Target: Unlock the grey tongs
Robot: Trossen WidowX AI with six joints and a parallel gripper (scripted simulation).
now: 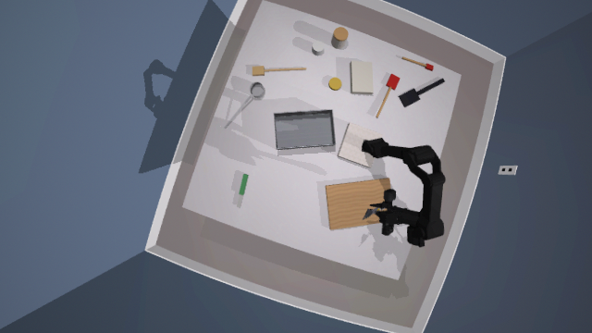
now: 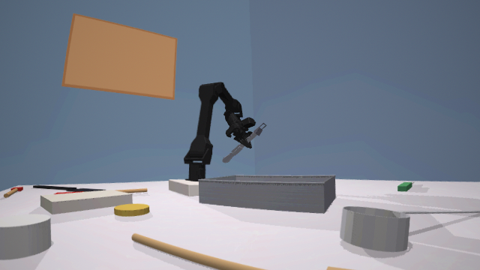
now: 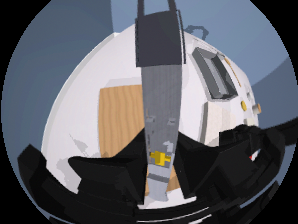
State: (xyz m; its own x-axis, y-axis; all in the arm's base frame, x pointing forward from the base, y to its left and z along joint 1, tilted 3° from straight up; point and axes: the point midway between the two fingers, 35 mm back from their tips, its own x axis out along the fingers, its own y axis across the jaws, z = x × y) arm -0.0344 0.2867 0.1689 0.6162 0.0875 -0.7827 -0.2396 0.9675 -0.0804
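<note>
Right now the yellow lock piece is 3 cm behind my gripper tip and 3 cm above it. Round my gripper tip: grey roasting tin (36 cm ahead, 31 cm to the right, 13 cm below); wooden board (16 cm below, 2 cm behind, 1 cm to the left); green-handled tool (62 cm ahead, 16 cm below, 9 cm to the left).
</note>
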